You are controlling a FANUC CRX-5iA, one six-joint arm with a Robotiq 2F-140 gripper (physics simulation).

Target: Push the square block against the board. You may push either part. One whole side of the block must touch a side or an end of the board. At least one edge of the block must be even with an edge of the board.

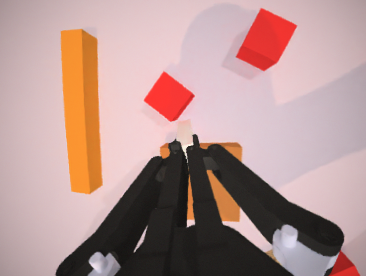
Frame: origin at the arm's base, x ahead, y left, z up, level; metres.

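Where they show: gripper, fingertip midpoint: (186,130).
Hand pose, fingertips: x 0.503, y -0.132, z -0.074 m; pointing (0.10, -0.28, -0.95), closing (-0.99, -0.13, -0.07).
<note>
Each offset is from my fingertips to the top centre of the thing. "spot": to the spot under its first point.
The orange square block {dx -0.014, dy +0.071, dz +0.014 m} (227,196) lies flat on the pink table, mostly hidden under my black fingers; its far edge and right side show. The long orange board {spot: dx +0.137, dy -0.040, dz +0.016 m} (79,109) lies at the left, running away from me, well apart from the block. My gripper (186,130) is shut on nothing. Its pale fingertips meet just past the block's far edge, a little left of the block's middle.
A small red cube {dx +0.015, dy -0.042, dz +0.025 m} (168,95) lies just beyond my fingertips. A larger red cube {dx -0.097, dy -0.093, dz +0.025 m} (264,38) lies at the far right. Another red piece {spot: dx -0.197, dy +0.189, dz +0.022 m} (347,265) and a sliver of a wooden piece {spot: dx -0.112, dy +0.197, dz -0.006 m} (272,254) show at the bottom right.
</note>
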